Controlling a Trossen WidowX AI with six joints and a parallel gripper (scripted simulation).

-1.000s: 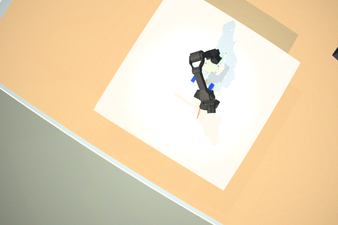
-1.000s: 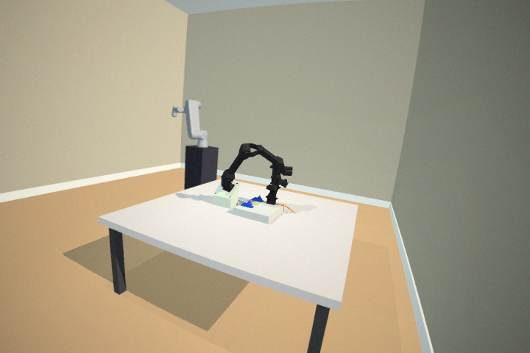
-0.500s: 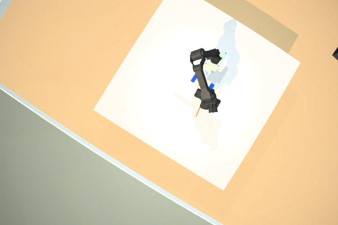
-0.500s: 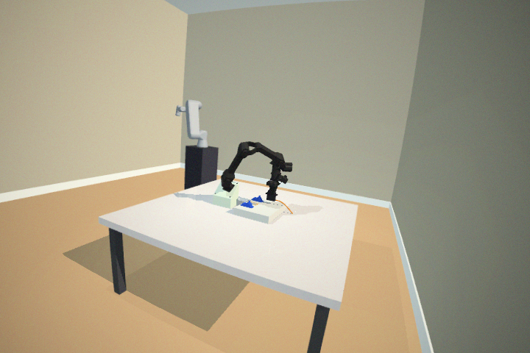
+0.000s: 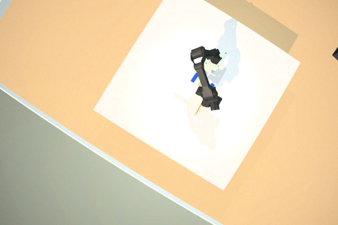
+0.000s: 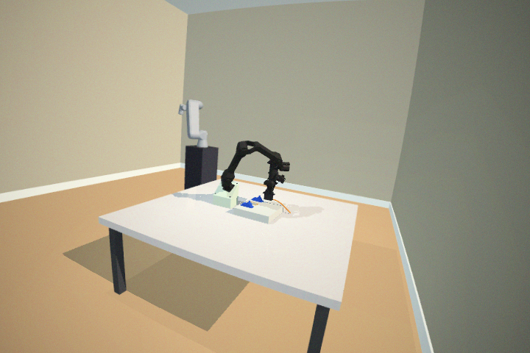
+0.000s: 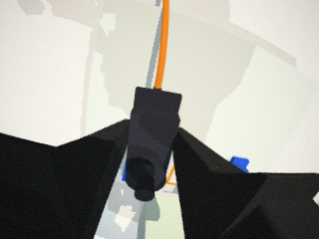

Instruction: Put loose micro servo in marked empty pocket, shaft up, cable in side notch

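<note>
Now: gripper tip 10 cm above the deck, 7 cm to the left of it and 2 cm short of it.
</note>
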